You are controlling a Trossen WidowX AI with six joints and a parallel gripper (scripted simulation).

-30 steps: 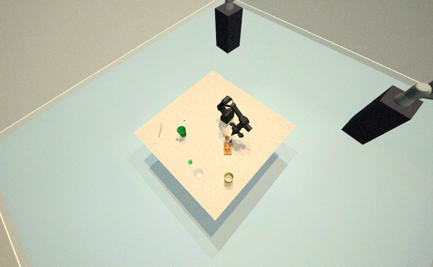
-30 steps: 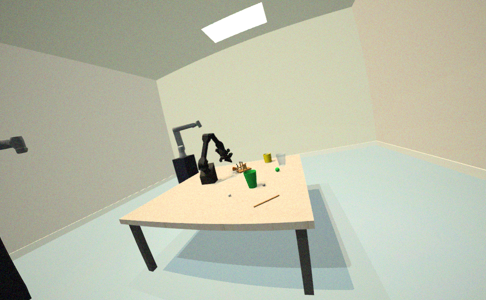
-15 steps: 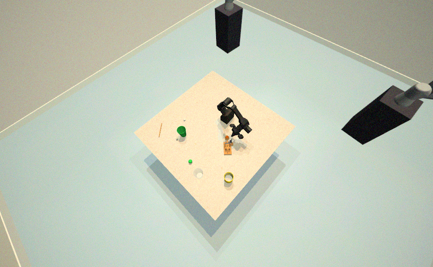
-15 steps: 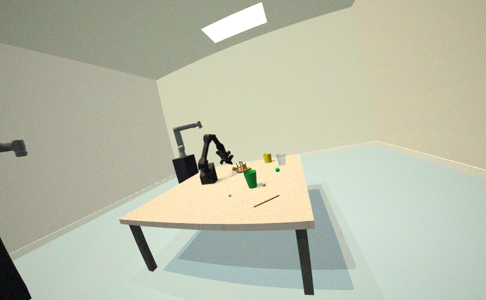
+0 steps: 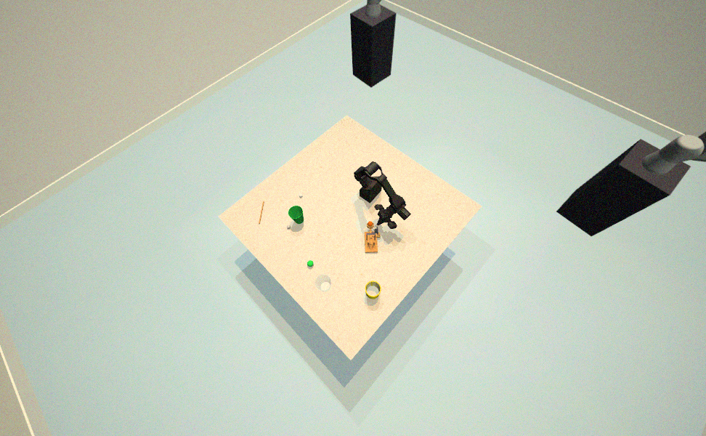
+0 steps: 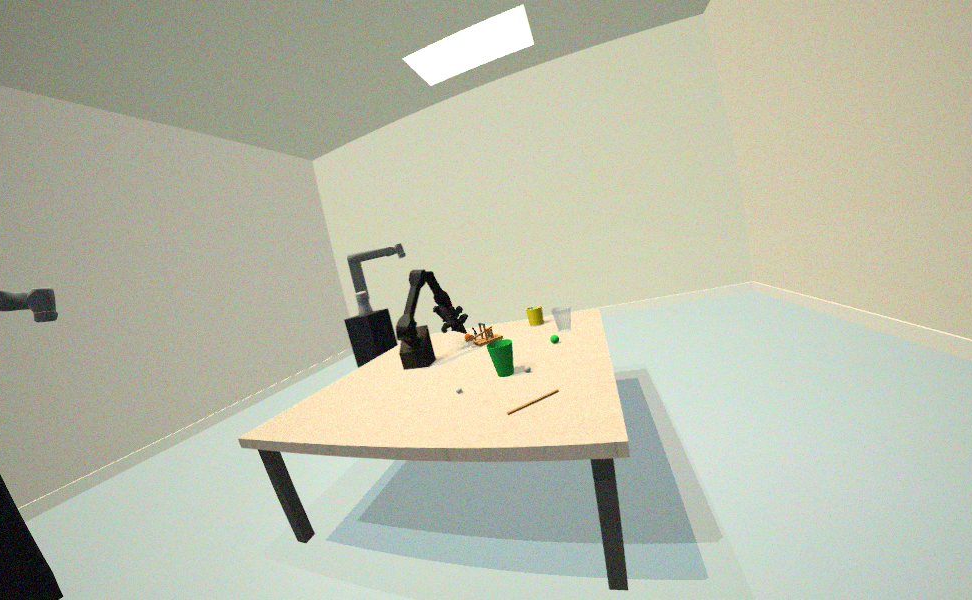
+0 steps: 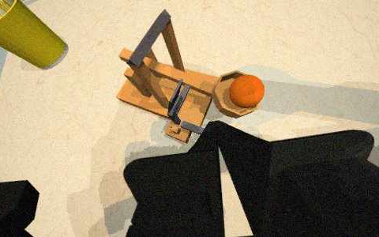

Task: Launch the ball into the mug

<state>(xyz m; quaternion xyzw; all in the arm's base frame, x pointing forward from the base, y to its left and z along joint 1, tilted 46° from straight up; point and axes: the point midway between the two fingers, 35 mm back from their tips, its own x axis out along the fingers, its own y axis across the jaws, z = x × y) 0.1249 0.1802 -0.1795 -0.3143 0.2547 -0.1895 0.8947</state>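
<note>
Now: gripper tip 4 cm to the left of the orange ball, 2 cm short of it and 1 cm above it. Round my gripper tip: green ball (48 cm ahead, 11 cm to the right, 5 cm below); wooden catapult (6 cm ahead, 2 cm to the left, 2 cm below); yellow mug (31 cm ahead, 28 cm to the left, 4 cm below).
</note>
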